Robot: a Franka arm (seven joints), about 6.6 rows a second.
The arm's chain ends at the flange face. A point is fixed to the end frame.
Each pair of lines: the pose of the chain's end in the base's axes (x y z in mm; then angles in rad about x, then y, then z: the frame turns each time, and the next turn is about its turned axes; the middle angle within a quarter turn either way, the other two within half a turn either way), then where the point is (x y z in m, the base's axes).
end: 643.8, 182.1, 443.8, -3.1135, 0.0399, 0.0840
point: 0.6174 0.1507 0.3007
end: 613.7, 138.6, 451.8, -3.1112, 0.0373, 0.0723
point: 0.5873 0.1071 0.3087
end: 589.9, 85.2, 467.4, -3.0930, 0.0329, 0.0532
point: 0.5636 0.0557 0.3239
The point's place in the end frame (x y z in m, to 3 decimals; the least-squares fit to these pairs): -0.029 0.038 0.141
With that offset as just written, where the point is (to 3 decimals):
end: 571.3, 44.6, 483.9, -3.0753, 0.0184, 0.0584
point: 0.543 0.018 0.340
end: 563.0, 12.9, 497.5, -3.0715, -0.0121, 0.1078
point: 0.528 -0.012 0.355
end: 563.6, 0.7, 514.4, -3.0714, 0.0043, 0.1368
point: 0.530 -0.023 0.371
